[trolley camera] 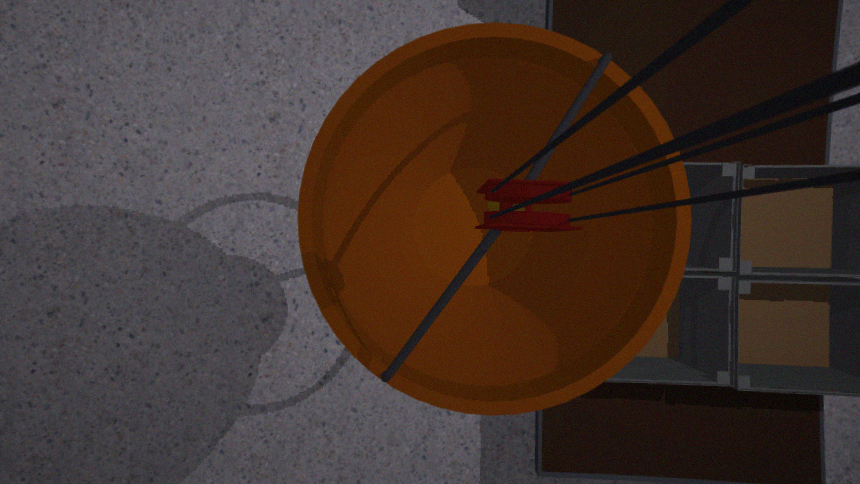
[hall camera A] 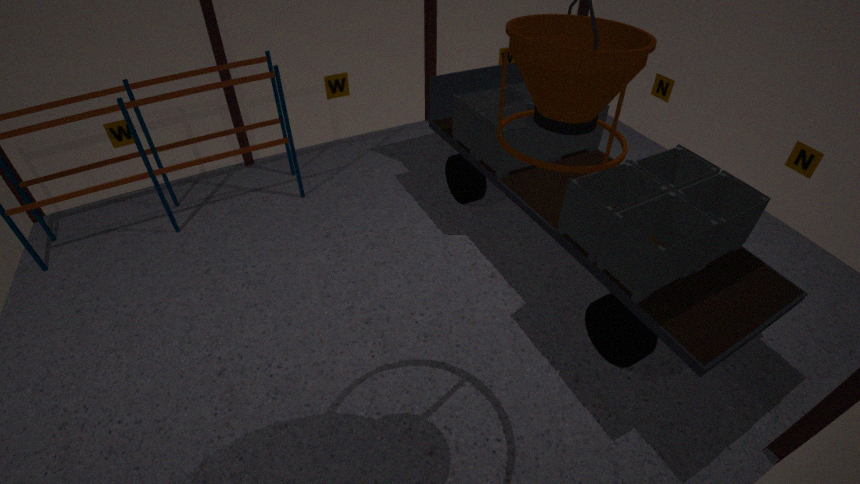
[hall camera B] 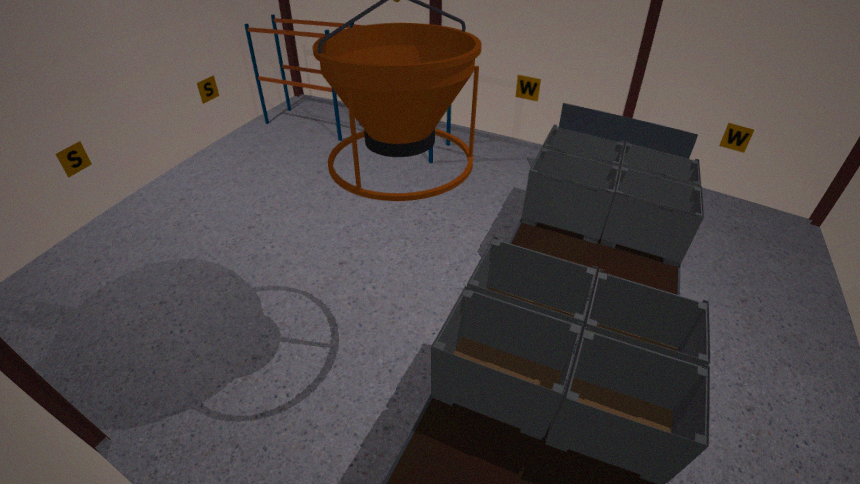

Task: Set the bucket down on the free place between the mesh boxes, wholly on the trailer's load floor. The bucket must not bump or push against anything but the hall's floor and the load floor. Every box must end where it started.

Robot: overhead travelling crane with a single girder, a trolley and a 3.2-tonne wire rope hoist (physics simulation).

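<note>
The orange bucket (hall camera A: 571, 78) (hall camera B: 397, 90) (trolley camera: 409, 240) hangs upright by its grey bail from my hook, the gripper (trolley camera: 511, 205), which is shut on it. In hall camera B it shows high up, left of the trailer. In the trolley view its rim overlaps the load floor's left edge and part of the near mesh boxes. The near mesh boxes (hall camera A: 619, 240) (hall camera B: 625, 421) (trolley camera: 735, 240) and the far mesh boxes (hall camera A: 481, 129) (hall camera B: 559, 192) stand on the load floor (hall camera A: 535, 192) (hall camera B: 595, 255) (trolley camera: 680, 436), with a brown gap between the two groups. The bucket's foot ring is hidden in the trolley view.
A blue and orange rack (hall camera A: 148, 165) (hall camera B: 256, 72) stands by the west wall. The trailer's grey headboard (hall camera A: 442, 90) (hall camera B: 631, 131) rises behind the far boxes. Black wheels (hall camera A: 619, 331) show under the trailer's side. The bucket's shadow (hall camera A: 337, 448) (hall camera B: 180, 331) (trolley camera: 150, 313) lies on the hall floor.
</note>
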